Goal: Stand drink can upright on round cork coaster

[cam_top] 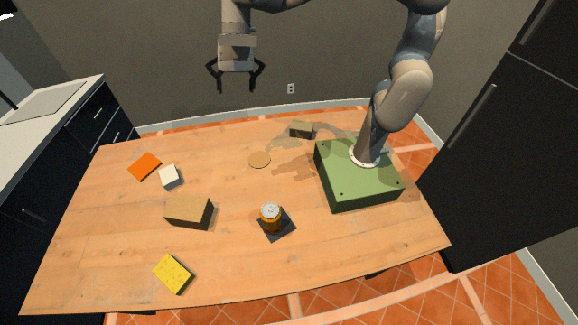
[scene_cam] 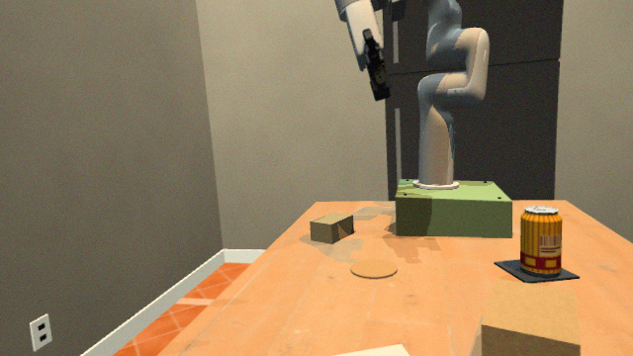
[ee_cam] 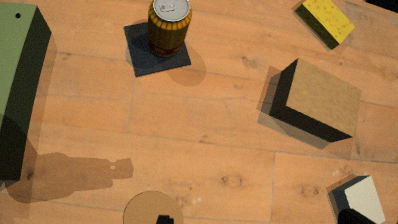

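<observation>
My gripper is now 30 cm above the drink can, 28 cm to the right of it and 5 cm past it. From my hand the other things lie so: large brown box: 33 cm below, 24 cm ahead, 20 cm to the left; round cork coaster: 36 cm below, 4 cm behind, 3 cm to the right; small brown block: 34 cm below, 25 cm behind, 16 cm to the right.
</observation>
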